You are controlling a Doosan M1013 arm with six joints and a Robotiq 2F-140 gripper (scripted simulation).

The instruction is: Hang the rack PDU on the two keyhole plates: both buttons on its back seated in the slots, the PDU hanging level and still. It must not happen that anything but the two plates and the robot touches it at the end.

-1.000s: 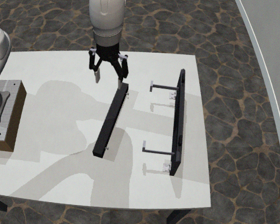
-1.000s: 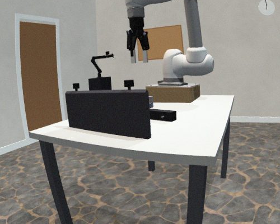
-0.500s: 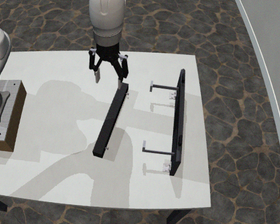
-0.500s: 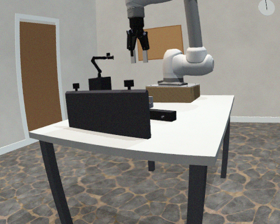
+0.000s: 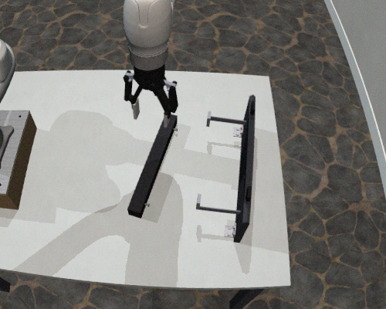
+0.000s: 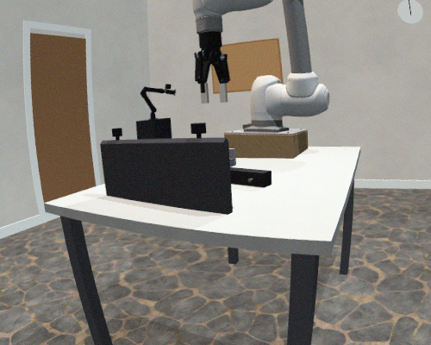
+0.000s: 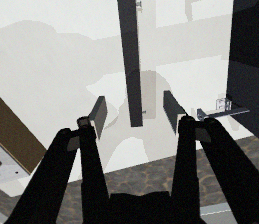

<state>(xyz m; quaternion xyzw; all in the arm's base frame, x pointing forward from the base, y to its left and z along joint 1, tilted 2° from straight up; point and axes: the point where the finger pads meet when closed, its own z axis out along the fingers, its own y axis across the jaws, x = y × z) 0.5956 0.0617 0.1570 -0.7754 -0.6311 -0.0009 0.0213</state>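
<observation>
The rack PDU is 26 cm below my hand and 2 cm ahead of it. Also, from my hand: black panel 29 cm ahead, 20 cm below, 2 cm to the right.
</observation>
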